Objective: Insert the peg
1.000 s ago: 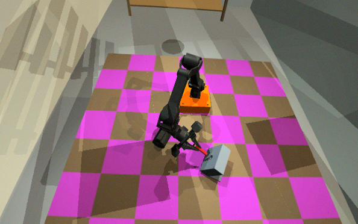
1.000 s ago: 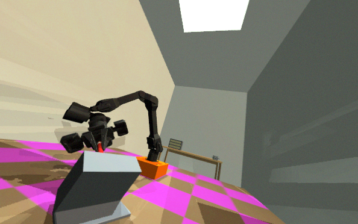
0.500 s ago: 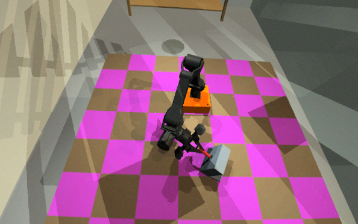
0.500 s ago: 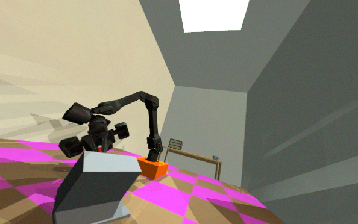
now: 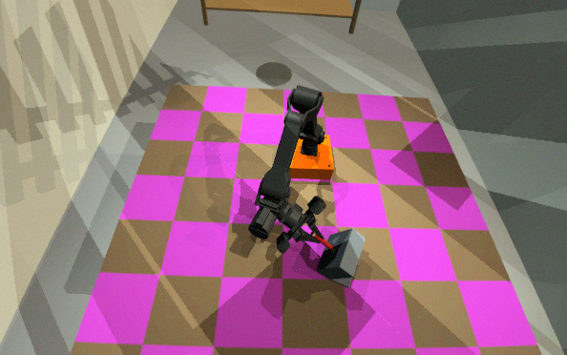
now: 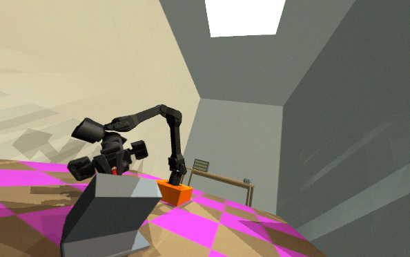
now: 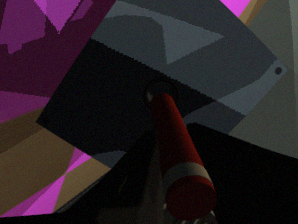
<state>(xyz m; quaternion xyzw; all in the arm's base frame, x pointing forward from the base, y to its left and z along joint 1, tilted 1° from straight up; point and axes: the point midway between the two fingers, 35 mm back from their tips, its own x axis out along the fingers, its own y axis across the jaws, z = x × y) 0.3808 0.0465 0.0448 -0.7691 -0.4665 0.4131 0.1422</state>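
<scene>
Right now my gripper tip is 20 mm short of the grey sloped panel, 70 mm to the right of it and 40 mm above it. From my gripper tip the other things lie so: round red peg: 10 mm to the right, 10 mm above.
</scene>
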